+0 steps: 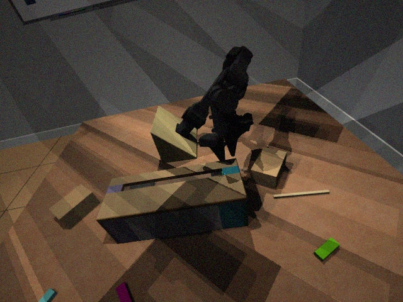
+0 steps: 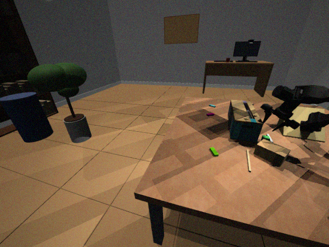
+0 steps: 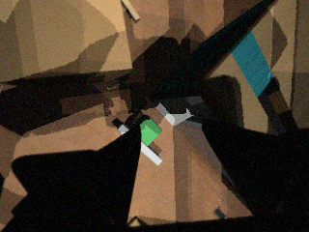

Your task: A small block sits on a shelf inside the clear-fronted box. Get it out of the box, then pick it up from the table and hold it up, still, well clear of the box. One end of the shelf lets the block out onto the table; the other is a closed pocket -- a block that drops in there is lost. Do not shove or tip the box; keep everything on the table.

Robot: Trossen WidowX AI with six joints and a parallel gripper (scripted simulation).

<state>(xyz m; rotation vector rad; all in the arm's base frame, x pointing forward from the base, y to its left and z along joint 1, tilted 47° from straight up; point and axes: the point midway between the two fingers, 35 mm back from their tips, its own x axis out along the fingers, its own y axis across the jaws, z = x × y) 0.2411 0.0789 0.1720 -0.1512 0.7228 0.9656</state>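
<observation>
Right now the small green block is 80 mm below my gripper tip, 20 mm behind it and 10 mm to the right of it. Round my gripper tip: long box (160 mm to the right, 80 mm ahead, 40 mm below); thin stick (200 mm to the left, 90 mm below, 90 mm ahead).
</observation>
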